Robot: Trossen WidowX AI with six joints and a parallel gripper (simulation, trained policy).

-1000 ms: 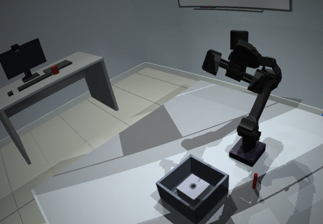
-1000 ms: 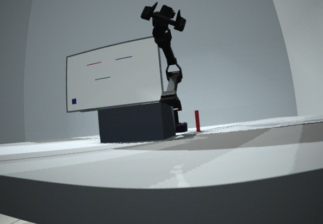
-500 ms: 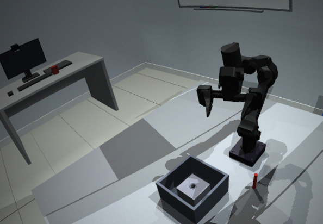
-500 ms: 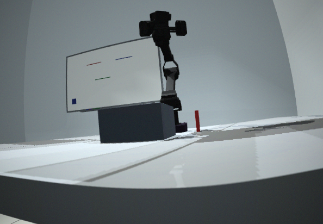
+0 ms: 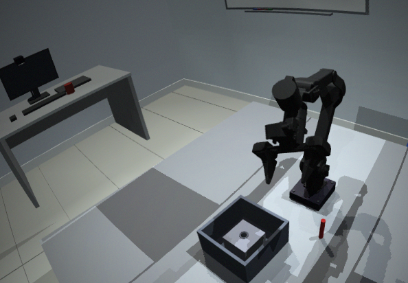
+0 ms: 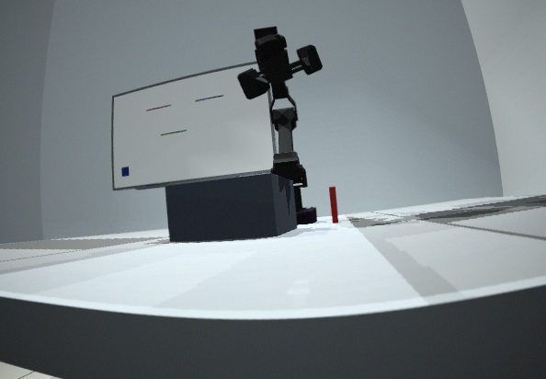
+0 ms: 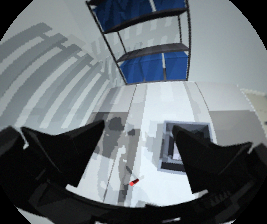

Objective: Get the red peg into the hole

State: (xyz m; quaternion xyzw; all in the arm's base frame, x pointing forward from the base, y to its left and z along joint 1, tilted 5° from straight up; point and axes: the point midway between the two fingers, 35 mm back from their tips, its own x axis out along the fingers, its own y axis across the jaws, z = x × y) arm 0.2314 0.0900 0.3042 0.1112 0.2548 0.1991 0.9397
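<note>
Now: gripper tip 26 cm above the red peg, 13 cm past it and 4 cm to the right of it. Round my gripper tip: dark box: 28 cm below, 12 cm to the right, 5 cm ahead; then grey plate: 26 cm below, 12 cm to the right, 5 cm ahead.
</note>
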